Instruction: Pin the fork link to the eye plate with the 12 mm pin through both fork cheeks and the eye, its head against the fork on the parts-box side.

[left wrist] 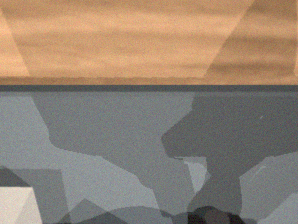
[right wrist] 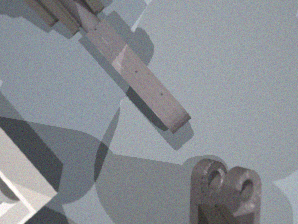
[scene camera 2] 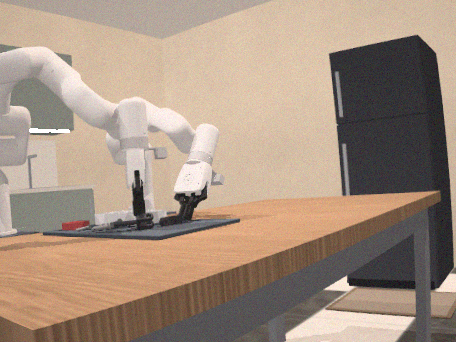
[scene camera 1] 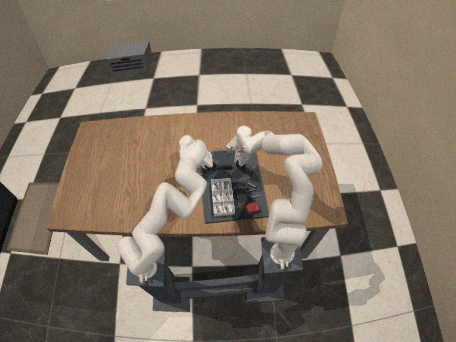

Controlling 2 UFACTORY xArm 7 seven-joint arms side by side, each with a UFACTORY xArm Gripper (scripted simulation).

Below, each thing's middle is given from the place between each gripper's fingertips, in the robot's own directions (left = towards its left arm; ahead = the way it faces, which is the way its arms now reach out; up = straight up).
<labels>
My right gripper (scene camera 2: 139, 215) is now 70 mm past the dark mat (scene camera 1: 238, 177), 60 mm to the right of it and 60 mm above it.
The dark mat lies 100 mm to the right of my left hand, 100 mm behind it and 30 mm below it.
</labels>
